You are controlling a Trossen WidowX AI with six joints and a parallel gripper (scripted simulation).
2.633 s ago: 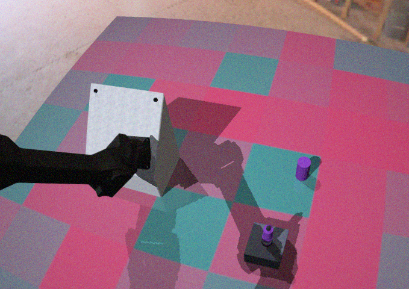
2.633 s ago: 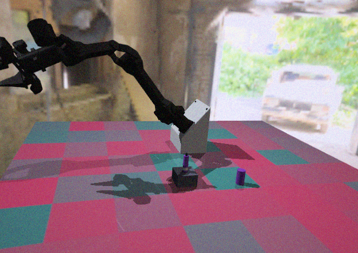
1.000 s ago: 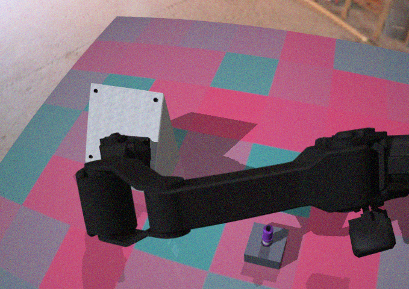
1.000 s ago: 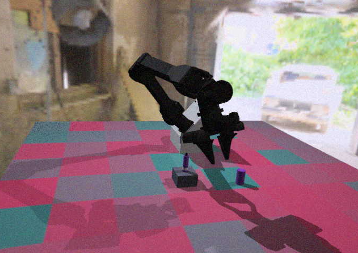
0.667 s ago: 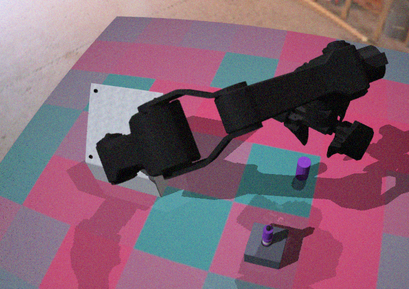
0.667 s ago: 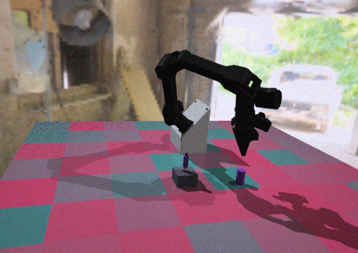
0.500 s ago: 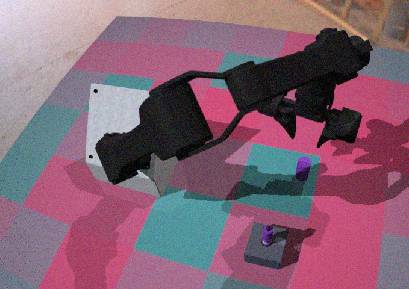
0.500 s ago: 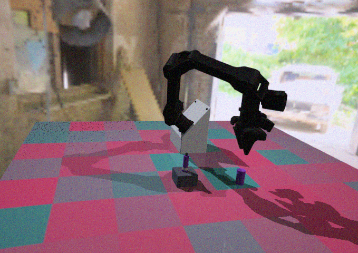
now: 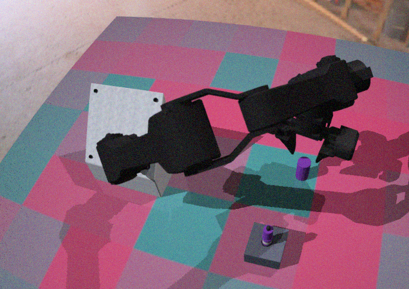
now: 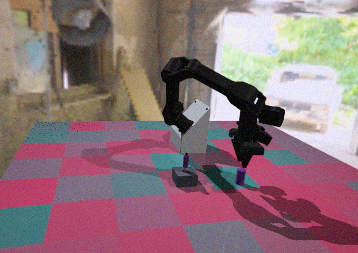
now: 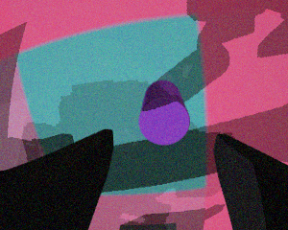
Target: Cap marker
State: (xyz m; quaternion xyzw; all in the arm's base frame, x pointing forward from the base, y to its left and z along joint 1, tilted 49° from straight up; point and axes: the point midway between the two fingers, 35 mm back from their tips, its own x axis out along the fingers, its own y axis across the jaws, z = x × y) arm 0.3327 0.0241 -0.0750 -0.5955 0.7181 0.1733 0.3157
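Right now my gripper tip is 4 cm above the purple cap. The rest, counted from my gripper tip: dark holder block: 5 cm behind, 18 cm to the right, 5 cm below.
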